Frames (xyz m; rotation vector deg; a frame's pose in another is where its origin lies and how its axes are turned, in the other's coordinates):
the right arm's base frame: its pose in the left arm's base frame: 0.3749 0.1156 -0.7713 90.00 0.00 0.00
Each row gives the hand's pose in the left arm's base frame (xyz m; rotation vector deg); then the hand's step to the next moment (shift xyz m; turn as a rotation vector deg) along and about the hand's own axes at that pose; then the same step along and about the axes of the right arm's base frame.
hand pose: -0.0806 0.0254 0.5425 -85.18 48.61 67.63
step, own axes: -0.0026 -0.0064 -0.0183 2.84 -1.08 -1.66
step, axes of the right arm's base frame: 0.0098 0.0044 0.0164 2.19 -2.41 1.17
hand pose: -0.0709 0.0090 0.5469 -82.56 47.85 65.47
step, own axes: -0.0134 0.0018 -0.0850 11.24 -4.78 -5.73
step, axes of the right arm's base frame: 0.0119 0.0101 0.0846 8.97 -9.37 3.73
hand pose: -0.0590 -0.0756 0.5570 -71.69 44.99 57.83
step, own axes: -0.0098 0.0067 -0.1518 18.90 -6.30 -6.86
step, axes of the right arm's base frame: -0.0021 -0.0196 0.1510 13.33 -15.94 3.51
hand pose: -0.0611 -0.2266 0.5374 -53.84 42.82 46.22
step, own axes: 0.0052 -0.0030 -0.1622 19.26 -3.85 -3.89
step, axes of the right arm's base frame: -0.0266 -0.0674 0.1452 12.01 -16.02 -0.13
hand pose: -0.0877 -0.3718 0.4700 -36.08 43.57 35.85
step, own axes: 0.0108 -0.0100 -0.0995 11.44 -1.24 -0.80
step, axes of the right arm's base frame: -0.0289 -0.0618 0.0739 7.03 -8.96 -1.82
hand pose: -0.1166 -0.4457 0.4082 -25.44 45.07 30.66
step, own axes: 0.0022 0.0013 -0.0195 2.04 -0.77 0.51
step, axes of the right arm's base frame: -0.0101 -0.0141 0.0093 1.94 -1.09 -0.26
